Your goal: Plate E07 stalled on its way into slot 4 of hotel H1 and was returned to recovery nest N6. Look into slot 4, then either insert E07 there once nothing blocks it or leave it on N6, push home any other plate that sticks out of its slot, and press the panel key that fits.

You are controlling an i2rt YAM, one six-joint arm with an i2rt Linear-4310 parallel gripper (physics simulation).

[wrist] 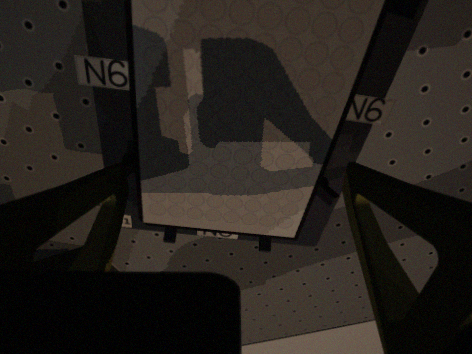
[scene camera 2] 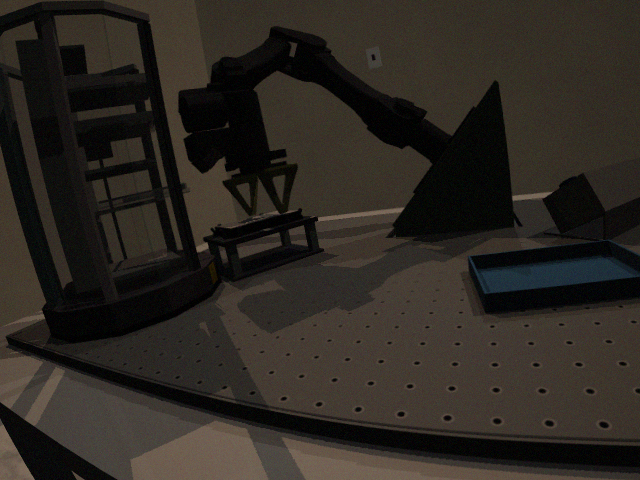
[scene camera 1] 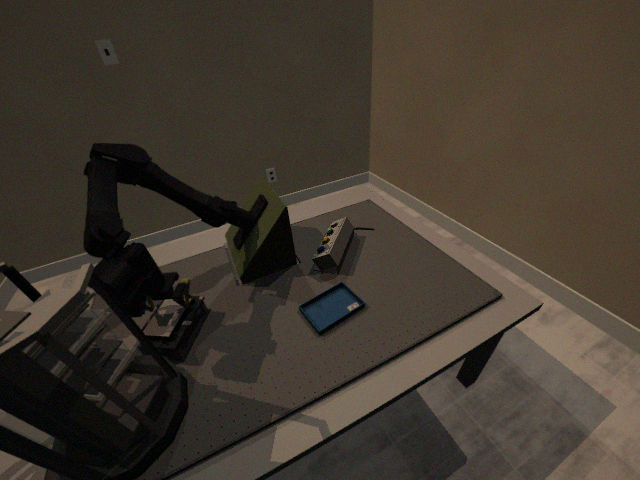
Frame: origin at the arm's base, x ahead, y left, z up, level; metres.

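Seen in the pictures: gripper, between the fingertips: (wrist: 235, 175) (scene camera 2: 267, 214) (scene camera 1: 170, 308); arm's base, origin of its link: (scene camera 2: 447, 153) (scene camera 1: 250, 222).
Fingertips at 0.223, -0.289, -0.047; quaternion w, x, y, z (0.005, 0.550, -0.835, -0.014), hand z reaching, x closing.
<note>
Pixels of each thing's top centre, then the offset from my fingertips to it, as dx, dy, dz. "spot": a spot on its surface instead.
- Plate E07, centre of its top: (wrist: 237, 127) (scene camera 2: 256, 218) (scene camera 1: 167, 315) +0.020, -0.009, -0.003
- dark raised nest N6, centre of its top: (wrist: 237, 129) (scene camera 2: 256, 217) (scene camera 1: 167, 315) +0.020, -0.009, -0.001
- Hotel H1, centre of its top: (scene camera 2: 77, 35) +0.201, -0.124, +0.317
- thin pale plate-like edge, a spot on its surface: (scene camera 2: 178, 189) spot: +0.177, -0.006, +0.069
- key panel, centre of its top: (scene camera 2: 610, 162) (scene camera 1: 333, 232) -0.064, +0.530, +0.007
- blue tray, centre of its top: (scene camera 2: 556, 262) (scene camera 1: 331, 304) +0.154, +0.401, -0.059
Plate E07 (scene camera 1: 161, 324) (scene camera 2: 258, 222) (wrist: 240, 100), pale-topped with rows of round wells, lies on the dark raised nest N6 (scene camera 2: 233, 260) (wrist: 111, 120). My gripper (scene camera 1: 166, 305) (scene camera 2: 267, 212) (wrist: 235, 175) is open, with its yellow-green fingers low over the plate, one toward each long side; contact cannot be told. Hotel H1 (scene camera 2: 164, 129) is a dark open tower beside the nest. A thin pale plate-like edge (scene camera 2: 178, 189) sticks out past its post; its slot number is not readable. The key panel (scene camera 1: 334, 246) has blue, yellow, green and dark keys.
A blue tray (scene camera 1: 321, 330) (scene camera 2: 558, 297) lies on the perforated board. The arm is mounted on a green wedge (scene camera 1: 253, 263) (scene camera 2: 465, 191) behind the nest and the tray. The hotel's posts stand close to the wrist.
</note>
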